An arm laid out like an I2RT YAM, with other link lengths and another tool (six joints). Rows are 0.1 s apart.
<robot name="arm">
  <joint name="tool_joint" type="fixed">
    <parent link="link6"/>
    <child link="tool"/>
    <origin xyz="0.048 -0.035 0.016" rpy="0 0.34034 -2.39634"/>
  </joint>
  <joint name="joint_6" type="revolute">
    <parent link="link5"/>
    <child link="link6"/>
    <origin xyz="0 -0.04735 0.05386" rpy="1.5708 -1.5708 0"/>
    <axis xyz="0 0 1"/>
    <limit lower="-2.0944" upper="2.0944"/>
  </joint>
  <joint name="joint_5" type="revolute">
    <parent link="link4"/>
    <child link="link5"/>
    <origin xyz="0.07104 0.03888 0.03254" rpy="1.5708 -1.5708 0"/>
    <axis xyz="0 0 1"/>
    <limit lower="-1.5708" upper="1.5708"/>
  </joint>
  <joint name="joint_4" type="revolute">
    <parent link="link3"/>
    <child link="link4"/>
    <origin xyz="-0.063 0.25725 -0.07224" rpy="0 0 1.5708"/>
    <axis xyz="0 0 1"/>
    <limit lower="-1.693" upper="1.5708"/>
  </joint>
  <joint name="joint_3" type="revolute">
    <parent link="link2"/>
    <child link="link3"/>
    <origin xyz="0 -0.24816 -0.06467" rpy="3.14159 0 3.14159"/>
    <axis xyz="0 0 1"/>
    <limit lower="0" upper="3.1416"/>
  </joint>
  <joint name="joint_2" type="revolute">
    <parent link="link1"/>
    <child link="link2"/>
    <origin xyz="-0.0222 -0.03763 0.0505" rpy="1.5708 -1.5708 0"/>
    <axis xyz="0 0 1"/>
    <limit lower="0" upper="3.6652"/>
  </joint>
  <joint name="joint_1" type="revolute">
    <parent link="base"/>
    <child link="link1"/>
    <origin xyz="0 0 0.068" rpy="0 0 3.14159"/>
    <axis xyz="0 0 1"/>
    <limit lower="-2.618" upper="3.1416"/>
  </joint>
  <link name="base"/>
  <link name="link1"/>
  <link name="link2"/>
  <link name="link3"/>
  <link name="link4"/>
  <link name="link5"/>
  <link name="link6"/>
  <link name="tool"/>
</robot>
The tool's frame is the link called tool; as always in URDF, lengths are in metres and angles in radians.
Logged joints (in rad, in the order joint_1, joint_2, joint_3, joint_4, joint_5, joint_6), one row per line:
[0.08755 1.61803 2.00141 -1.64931 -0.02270 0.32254]
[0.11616 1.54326 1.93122 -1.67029 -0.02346 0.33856]
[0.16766 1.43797 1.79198 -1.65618 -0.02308 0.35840]
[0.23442 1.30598 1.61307 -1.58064 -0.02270 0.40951]
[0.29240 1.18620 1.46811 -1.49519 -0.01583 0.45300]
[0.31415 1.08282 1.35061 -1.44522 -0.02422 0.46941]
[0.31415 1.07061 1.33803 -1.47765 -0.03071 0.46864]
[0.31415 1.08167 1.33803 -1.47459 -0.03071 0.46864]
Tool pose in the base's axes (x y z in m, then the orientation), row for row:
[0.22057 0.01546 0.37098 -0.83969 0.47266 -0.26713 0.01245]
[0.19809 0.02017 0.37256 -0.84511 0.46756 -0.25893 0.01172]
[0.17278 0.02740 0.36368 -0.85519 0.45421 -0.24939 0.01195]
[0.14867 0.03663 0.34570 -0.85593 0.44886 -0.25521 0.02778]
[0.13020 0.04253 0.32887 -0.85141 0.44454 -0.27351 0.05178]
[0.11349 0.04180 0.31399 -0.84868 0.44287 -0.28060 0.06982]
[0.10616 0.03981 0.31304 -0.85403 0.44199 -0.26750 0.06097]
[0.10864 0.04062 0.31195 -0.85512 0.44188 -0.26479 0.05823]
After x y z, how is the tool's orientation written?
As a quaternion, x y z w.
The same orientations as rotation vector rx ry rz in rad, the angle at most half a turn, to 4 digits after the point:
[-2.6173 1.4732 -0.8326]
[-2.6354 1.4580 -0.8074]
[-2.6664 1.4162 -0.7776]
[-2.6424 1.3857 -0.7879]
[-2.5900 1.3523 -0.8320]
[-2.5538 1.3327 -0.8444]
[-2.5836 1.3371 -0.8092]
[-2.5912 1.3390 -0.8024]

